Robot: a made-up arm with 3 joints.
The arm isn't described. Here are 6 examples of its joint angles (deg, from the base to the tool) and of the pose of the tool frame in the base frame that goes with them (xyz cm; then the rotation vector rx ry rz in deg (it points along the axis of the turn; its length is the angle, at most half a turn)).
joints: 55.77 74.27 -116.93
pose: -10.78 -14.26 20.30 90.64 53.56 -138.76
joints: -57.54 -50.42 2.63
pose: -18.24 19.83 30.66 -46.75 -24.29 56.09
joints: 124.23 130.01 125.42
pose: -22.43 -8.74 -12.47 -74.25 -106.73 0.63
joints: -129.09 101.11 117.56
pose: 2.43 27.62 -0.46 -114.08 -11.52 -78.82
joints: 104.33 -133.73 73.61
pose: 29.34 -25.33 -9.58 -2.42 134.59 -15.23
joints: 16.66 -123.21 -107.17
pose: 12.96 27.46 -15.37 -97.93 -98.81 -66.35
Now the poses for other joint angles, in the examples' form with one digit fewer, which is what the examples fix.
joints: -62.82 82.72 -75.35
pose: 18.3 -7.0 11.1 29.6 77.4 -10.3
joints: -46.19 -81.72 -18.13
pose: -23.6 28.6 16.3 -69.8 -43.9 23.1
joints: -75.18 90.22 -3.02
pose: 20.8 0.9 -2.6 73.9 60.1 55.9
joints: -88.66 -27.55 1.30
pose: -14.9 7.1 35.2 -22.1 -21.1 88.1
